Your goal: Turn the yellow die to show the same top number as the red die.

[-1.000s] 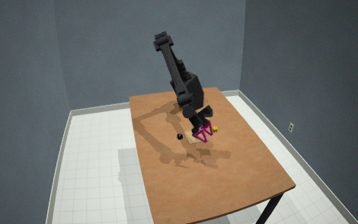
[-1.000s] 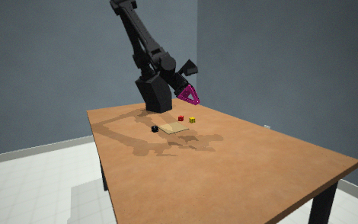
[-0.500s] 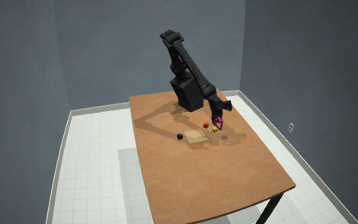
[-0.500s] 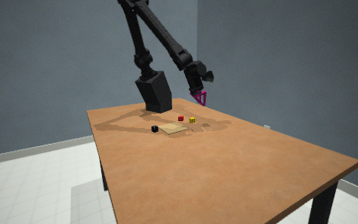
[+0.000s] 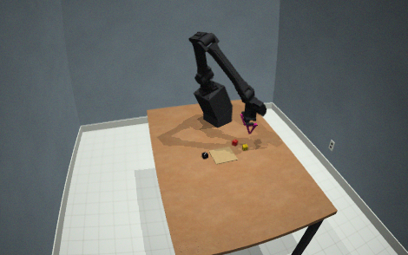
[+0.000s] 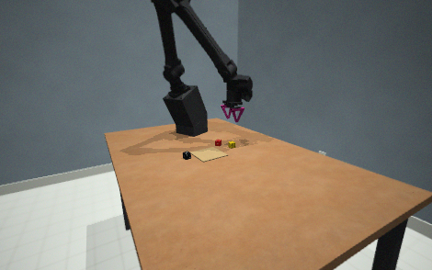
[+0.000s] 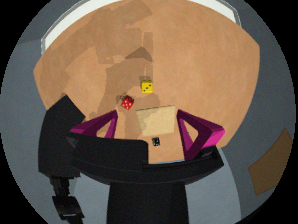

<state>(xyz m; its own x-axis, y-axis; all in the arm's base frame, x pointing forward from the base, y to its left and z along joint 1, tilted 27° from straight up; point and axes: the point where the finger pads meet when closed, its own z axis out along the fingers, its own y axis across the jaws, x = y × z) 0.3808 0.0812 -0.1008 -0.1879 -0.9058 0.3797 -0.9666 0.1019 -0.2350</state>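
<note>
The yellow die lies 140 mm below my hand. From my hand the other things lie so: red die: 70 mm behind, 40 mm to the right, 140 mm below; tan mat: 10 mm ahead, 160 mm to the right, 160 mm below; black die: 10 mm behind, 270 mm to the right, 140 mm below.
</note>
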